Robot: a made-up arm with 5 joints.
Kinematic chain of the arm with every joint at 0, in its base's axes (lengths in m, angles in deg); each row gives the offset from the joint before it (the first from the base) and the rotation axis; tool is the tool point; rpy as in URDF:
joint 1: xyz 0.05 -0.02 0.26 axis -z
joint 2: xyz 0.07 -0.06 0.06 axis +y
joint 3: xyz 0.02 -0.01 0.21 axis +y
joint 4: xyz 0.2 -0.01 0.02 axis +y
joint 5: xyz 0.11 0 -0.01 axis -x
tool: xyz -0.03 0 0.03 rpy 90 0 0
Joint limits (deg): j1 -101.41..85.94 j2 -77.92..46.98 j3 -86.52..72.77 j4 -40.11..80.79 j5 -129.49..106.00
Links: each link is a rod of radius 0.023 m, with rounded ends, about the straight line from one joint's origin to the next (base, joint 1, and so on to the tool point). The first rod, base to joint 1, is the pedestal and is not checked.
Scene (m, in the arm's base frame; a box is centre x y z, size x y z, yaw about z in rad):
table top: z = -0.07
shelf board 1: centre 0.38 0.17 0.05 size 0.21 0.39 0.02 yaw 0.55
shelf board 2: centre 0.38 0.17 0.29 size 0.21 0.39 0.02 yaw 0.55
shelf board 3: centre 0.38 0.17 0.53 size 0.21 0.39 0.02 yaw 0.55
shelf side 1: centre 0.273 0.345 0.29 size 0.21 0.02 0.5 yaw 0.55
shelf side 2: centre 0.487 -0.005 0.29 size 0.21 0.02 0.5 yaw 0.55
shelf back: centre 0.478 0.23 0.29 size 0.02 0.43 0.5 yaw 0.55
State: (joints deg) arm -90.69 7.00 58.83 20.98 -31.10
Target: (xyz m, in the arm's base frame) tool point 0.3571 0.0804 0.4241
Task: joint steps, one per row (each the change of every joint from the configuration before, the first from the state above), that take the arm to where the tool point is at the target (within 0.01 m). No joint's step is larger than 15 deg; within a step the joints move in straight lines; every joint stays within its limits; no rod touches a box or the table.
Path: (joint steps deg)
1: 10.12 -13.97 6.97 -1.31 -4.38
2: 10.13 -13.97 6.97 -1.31 -4.37
3: 5.56 -6.83 -6.37 7.66 13.57
4: 5.57 -6.83 -6.37 7.65 13.56
5: 11.87 11.49 -11.78 -9.44 -10.85
6: 11.87 11.50 -11.78 -9.43 -10.86

